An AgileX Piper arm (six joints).
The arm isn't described. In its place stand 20 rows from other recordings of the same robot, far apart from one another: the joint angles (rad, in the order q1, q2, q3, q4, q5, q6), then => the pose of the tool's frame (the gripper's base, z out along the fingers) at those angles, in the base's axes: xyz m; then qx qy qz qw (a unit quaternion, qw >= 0).
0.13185 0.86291 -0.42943 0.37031 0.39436 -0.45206 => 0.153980 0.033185 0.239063 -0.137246 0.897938 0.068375 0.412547
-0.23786 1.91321 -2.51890 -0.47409 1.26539 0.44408 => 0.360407 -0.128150 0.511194 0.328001 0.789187 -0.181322 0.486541
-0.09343 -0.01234 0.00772 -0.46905 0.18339 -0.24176 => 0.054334 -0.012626 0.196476 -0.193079 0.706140 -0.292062 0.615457
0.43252 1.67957 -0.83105 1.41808 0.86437 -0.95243 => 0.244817 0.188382 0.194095 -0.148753 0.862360 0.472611 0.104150
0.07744 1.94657 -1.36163 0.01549 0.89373 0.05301 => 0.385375 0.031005 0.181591 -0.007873 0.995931 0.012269 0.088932
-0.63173 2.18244 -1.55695 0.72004 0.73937 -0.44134 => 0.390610 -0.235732 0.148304 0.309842 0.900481 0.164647 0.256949
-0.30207 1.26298 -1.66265 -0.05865 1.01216 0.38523 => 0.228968 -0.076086 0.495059 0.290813 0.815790 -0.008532 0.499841
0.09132 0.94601 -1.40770 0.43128 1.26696 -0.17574 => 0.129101 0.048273 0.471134 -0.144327 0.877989 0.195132 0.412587
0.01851 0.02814 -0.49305 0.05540 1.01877 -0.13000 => 0.001887 0.004326 0.278940 -0.063143 0.848769 -0.001556 0.524978
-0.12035 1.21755 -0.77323 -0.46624 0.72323 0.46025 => 0.221374 -0.054042 0.260015 0.144755 0.941815 -0.147665 0.265001
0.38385 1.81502 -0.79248 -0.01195 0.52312 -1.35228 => 0.262132 0.105285 0.108505 -0.765094 0.641458 -0.029029 0.048163
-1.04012 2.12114 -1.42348 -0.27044 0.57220 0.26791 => 0.208370 -0.381089 0.135018 0.514421 0.830732 -0.158564 0.141822
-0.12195 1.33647 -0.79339 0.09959 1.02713 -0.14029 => 0.214306 -0.018464 0.225694 0.014702 0.997975 0.037582 0.049162
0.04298 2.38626 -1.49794 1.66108 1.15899 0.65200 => 0.449120 0.102445 0.102783 -0.599849 -0.505128 -0.525949 0.329248
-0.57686 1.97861 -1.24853 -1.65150 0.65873 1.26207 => 0.323105 -0.276481 0.194652 0.221729 0.817387 -0.462857 0.261682
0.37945 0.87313 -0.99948 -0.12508 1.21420 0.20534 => 0.131698 0.041065 0.362898 -0.087722 0.953749 0.021211 0.286736
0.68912 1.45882 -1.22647 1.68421 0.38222 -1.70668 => 0.242678 0.243626 0.385022 -0.369521 0.640056 0.350315 0.575381
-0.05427 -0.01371 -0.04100 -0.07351 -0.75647 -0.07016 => 0.019142 0.003554 0.285994 -0.035244 0.329416 -0.075529 0.940499
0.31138 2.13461 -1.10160 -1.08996 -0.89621 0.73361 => 0.369085 0.184982 0.123707 -0.372425 0.713361 0.354918 0.475867
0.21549 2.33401 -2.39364 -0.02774 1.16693 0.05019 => 0.504136 0.107974 0.281295 -0.081210 0.958806 0.022373 0.271284
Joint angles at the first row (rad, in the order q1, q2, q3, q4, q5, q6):
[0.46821 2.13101 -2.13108 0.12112 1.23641 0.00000]
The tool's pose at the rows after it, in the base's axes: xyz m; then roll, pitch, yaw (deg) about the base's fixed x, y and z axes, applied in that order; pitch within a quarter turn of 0, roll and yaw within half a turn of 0:
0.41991 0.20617 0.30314 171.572 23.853 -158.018
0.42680 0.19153 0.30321 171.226 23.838 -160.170
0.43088 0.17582 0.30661 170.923 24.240 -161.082
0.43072 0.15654 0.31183 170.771 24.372 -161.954
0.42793 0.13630 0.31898 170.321 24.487 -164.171
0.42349 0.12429 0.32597 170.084 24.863 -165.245
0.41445 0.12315 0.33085 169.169 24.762 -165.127
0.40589 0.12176 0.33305 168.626 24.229 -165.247
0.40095 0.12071 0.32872 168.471 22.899 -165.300
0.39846 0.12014 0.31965 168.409 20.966 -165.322
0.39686 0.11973 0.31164 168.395 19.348 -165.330
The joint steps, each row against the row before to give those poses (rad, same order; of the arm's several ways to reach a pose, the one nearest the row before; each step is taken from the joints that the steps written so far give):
[-0.03655 -0.00002 0.00004 0.01385 0.00209 -0.00001]
[-0.03560 0.00004 -0.00007 0.00555 0.00003 0.00001]
[-0.03720 -0.01182 0.00806 0.01463 -0.00003 -0.02455]
[-0.04196 -0.03135 0.03312 0.01447 0.00039 -0.02941]
[-0.04280 -0.04013 0.03931 0.01012 -0.00001 -0.00718]
[-0.02485 -0.03376 0.02856 0.00710 0.00003 -0.00800]
[-0.00095 -0.03687 0.04044 0.01825 0.00001 -0.00898]
[-0.00002 -0.03353 0.04320 0.00905 -0.00006 -0.00120]
[0.00002 -0.01625 0.03946 0.00227 0.00002 0.00002]
[-0.00001 -0.00341 0.03716 0.00073 -0.00001 0.00001]
[-0.00001 0.00002 0.02850 0.00002 -0.00028 -0.00002]

